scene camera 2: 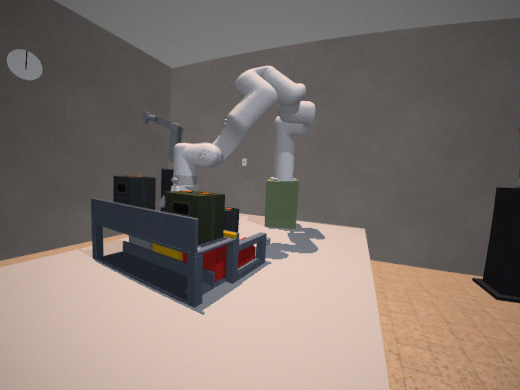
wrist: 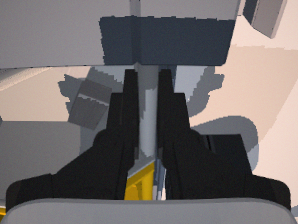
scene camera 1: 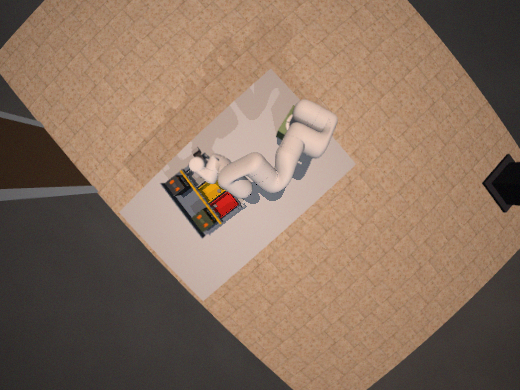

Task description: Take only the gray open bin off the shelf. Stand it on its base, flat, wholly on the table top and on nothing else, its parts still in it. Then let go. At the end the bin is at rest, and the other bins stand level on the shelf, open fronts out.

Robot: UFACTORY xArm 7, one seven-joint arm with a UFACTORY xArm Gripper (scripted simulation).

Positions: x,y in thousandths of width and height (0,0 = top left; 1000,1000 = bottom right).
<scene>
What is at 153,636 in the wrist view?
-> A gray open bin.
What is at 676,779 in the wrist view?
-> My gripper.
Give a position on a red bin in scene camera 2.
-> At 414,668
</scene>
